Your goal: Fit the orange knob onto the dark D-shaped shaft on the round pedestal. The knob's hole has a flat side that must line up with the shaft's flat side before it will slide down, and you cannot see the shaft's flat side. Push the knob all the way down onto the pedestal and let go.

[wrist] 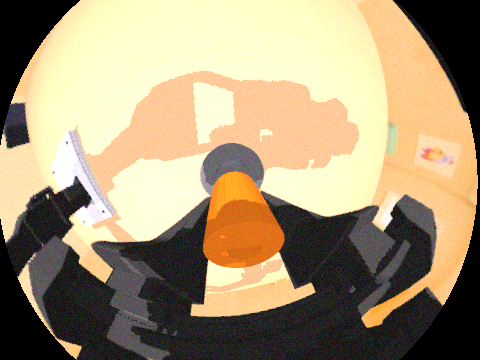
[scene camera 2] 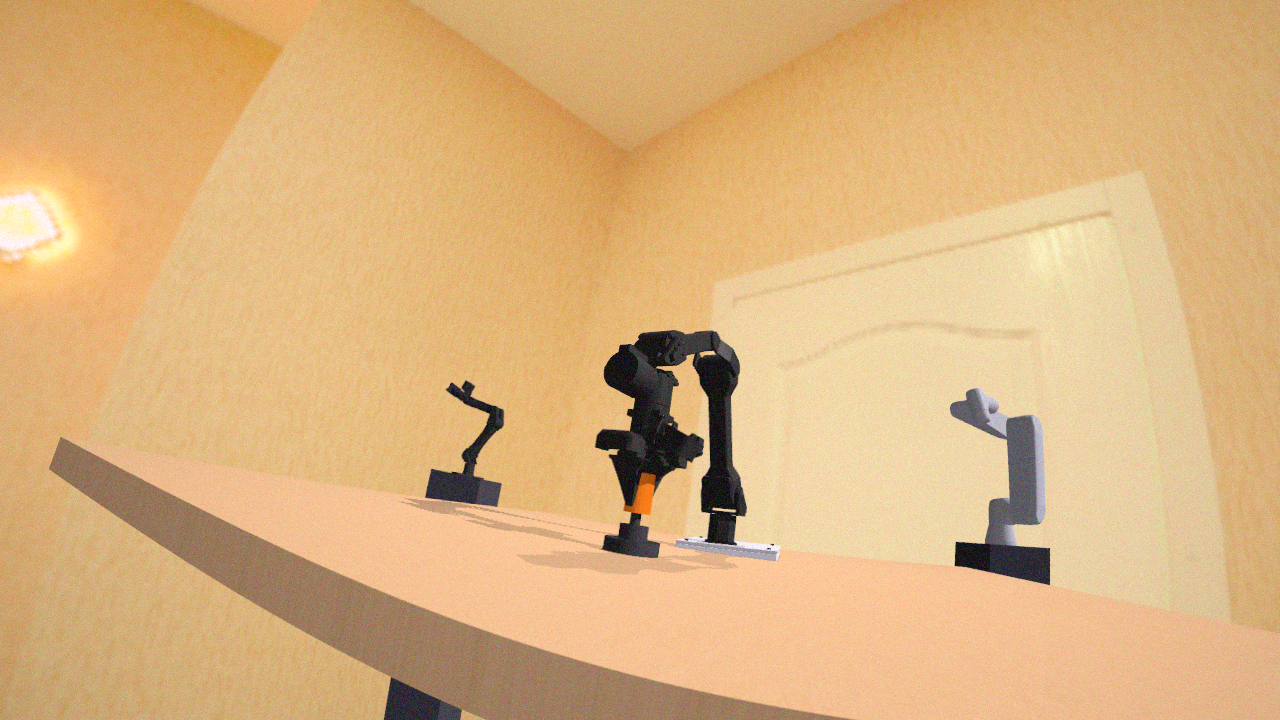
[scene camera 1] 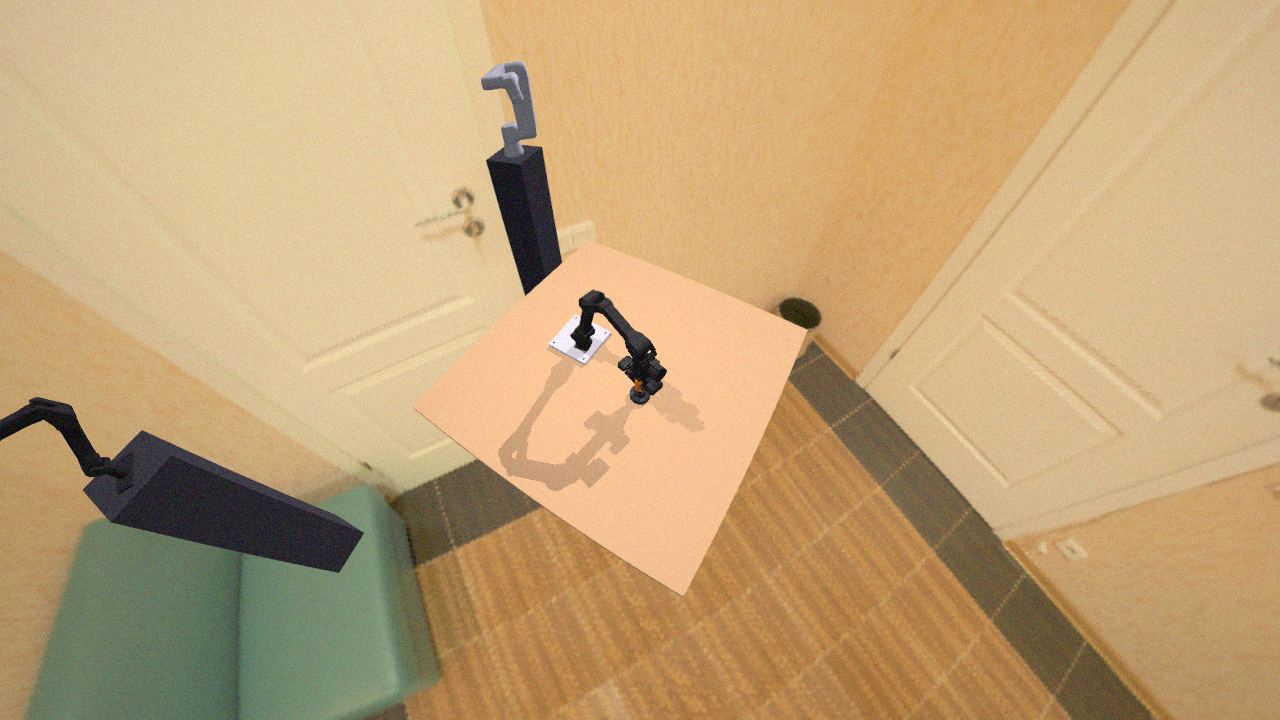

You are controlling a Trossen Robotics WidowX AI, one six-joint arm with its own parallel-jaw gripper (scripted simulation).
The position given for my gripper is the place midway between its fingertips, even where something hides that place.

My gripper (scene camera 2: pixel 636 507) holds an orange knob (scene camera 2: pixel 643 502). Further things: a pedestal (scene camera 2: pixel 632 539).
The orange knob also shows in the wrist view (wrist: pixel 241 231). My gripper shows as well in the wrist view (wrist: pixel 235 198). The pedestal shows as well in the wrist view (wrist: pixel 231 157).
